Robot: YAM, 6 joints.
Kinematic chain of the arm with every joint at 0, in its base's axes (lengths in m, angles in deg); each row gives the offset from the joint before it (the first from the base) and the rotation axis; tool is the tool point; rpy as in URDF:
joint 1: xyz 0 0 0.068 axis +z
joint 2: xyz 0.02 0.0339 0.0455 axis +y
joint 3: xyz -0.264 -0.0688 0 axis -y
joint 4: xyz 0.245 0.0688 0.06 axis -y
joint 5: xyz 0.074 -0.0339 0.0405 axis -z
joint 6: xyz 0.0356 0 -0.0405 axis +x
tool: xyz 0 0 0 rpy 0 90 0
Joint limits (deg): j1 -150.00..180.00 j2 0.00..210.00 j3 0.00..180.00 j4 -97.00..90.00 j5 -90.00..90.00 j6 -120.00..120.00
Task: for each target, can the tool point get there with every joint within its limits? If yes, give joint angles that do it. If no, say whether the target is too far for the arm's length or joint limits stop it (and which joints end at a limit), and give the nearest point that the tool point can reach.
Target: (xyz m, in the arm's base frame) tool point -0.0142 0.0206 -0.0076
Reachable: yes | joints 18.93 183.71 26.82 -51.28 -42.50 -4.59
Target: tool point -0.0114 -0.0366 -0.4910
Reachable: no: joint limits stop it (at a limit: joint 2) | nearest point -0.0302 -0.0969 -0.3491 | short by 0.155 m
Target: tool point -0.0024 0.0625 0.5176
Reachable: yes | joints -96.49 32.98 101.99 -63.64 15.36 89.40
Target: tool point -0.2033 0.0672 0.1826
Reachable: yes | joints 154.31 70.78 13.50 53.45 -50.73 97.64
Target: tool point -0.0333 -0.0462 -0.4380
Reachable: no: joint limits stop it (at a limit: joint 2) | nearest point -0.0574 -0.0797 -0.3476 | short by 0.099 m
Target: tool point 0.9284 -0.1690 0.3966
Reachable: no: too far | nearest point 0.6084 -0.1107 0.2969 | short by 0.340 m
